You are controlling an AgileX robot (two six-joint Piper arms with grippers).
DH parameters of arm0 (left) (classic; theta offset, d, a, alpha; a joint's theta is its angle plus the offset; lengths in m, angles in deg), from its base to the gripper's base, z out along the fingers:
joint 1: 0 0.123 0 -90
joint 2: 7.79 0 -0.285 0
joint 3: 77.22 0 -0.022 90
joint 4: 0 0.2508 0 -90
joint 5: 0 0 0.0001 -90
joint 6: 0 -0.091 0 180
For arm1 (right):
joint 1: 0 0.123 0 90
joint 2: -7.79 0 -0.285 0
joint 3: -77.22 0 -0.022 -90
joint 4: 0 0.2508 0 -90
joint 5: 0 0 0.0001 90
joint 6: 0 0.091 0 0
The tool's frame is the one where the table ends.
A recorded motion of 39 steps. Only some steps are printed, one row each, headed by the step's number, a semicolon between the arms.
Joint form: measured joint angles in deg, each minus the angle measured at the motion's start. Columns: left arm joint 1, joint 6, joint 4, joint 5, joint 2, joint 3; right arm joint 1, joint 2, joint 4, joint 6, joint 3, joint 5.
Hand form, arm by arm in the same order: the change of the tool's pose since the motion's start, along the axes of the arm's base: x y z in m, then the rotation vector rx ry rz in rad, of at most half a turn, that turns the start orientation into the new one. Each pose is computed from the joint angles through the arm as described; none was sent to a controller.
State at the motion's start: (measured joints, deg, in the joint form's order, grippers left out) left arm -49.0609 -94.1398 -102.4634 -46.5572 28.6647 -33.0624; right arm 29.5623 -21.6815 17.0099 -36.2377 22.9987 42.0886
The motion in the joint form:
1: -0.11 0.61 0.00 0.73 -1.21 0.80; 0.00 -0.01 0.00 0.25 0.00 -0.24
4: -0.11 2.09 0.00 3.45 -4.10 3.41; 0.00 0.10 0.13 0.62 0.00 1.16
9: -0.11 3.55 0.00 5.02 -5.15 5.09; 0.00 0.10 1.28 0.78 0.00 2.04
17: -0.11 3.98 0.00 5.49 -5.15 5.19; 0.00 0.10 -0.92 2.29 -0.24 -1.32
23: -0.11 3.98 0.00 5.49 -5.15 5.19; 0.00 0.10 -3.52 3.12 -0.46 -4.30
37: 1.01 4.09 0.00 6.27 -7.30 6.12; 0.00 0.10 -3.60 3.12 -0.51 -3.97
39: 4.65 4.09 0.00 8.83 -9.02 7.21; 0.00 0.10 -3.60 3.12 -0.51 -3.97
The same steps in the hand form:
1: -0.0027 0.0017 -0.0024 -0.0167 -0.0073 -0.0138; 0.0003 0.0001 0.0003 0.0047 -0.0008 -0.0036
4: -0.0085 0.0038 -0.0116 -0.0487 -0.0203 -0.0588; -0.0014 -0.0002 -0.0013 -0.0008 0.0223 0.0001
9: -0.0102 0.0030 -0.0188 -0.0675 -0.0168 -0.0844; -0.0030 0.0007 -0.0019 0.0104 0.0462 0.0055
17: -0.0102 0.0022 -0.0192 -0.0741 -0.0166 -0.0921; 0.0015 -0.0007 0.0002 0.0210 -0.0020 -0.0302
23: -0.0102 0.0022 -0.0192 -0.0741 -0.0166 -0.0921; 0.0056 -0.0024 0.0021 0.0161 -0.0563 -0.0553
37: -0.0147 0.0078 -0.0214 -0.0918 -0.0352 -0.0861; 0.0053 -0.0025 0.0014 0.0114 -0.0516 -0.0540
39: -0.0181 0.0128 -0.0243 -0.0998 -0.0567 -0.0663; 0.0053 -0.0025 0.0014 0.0114 -0.0516 -0.0540

